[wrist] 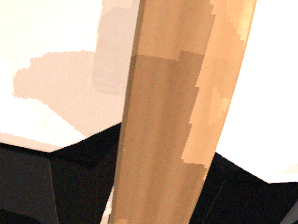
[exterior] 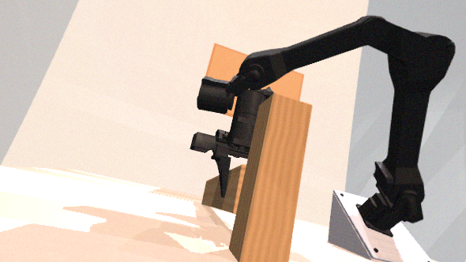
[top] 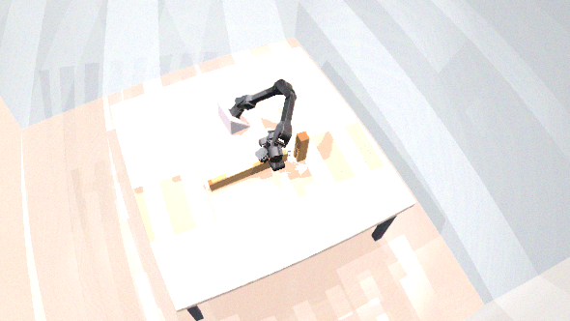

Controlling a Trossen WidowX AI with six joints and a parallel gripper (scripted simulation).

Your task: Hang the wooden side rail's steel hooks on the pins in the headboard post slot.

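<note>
My gripper tip is 160 mm to the right of the headboard post and 40 mm below it.
</note>
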